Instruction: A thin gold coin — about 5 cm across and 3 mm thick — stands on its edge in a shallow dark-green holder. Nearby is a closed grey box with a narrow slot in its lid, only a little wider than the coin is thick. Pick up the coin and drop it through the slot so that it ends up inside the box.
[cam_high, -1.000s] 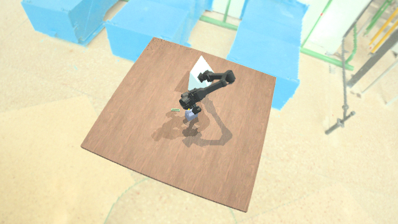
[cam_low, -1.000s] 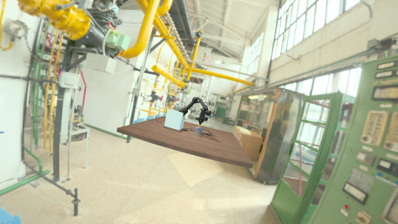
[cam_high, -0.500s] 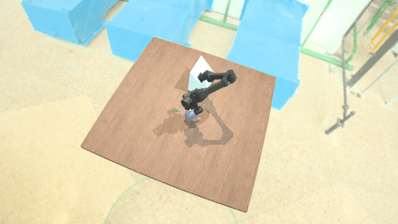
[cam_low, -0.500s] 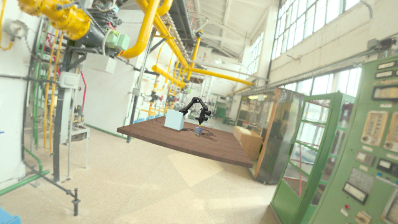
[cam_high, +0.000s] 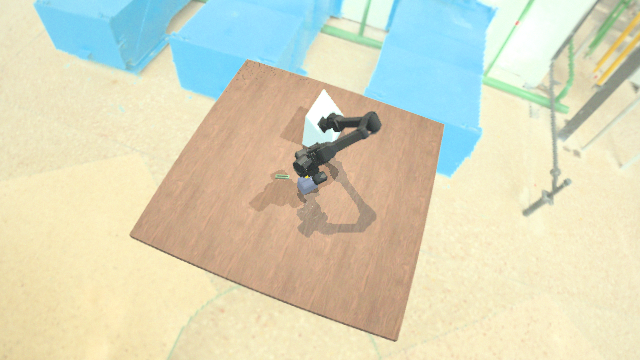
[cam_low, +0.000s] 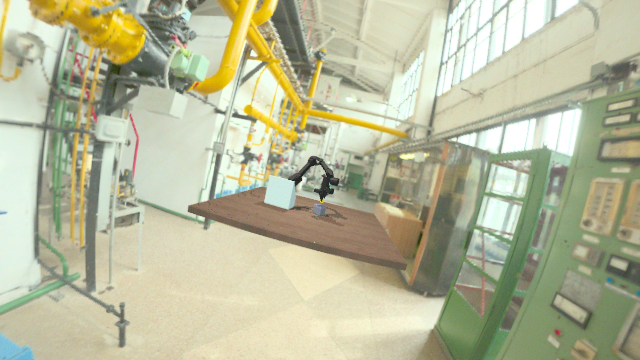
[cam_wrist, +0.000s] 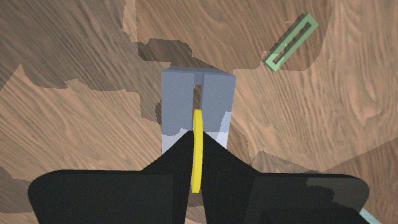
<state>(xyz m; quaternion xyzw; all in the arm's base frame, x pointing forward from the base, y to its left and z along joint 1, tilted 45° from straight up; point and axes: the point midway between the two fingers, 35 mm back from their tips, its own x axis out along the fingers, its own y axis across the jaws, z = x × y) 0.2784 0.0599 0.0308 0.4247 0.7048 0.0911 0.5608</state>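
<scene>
The gold coin lies 1 cm above my gripper tip.
</scene>
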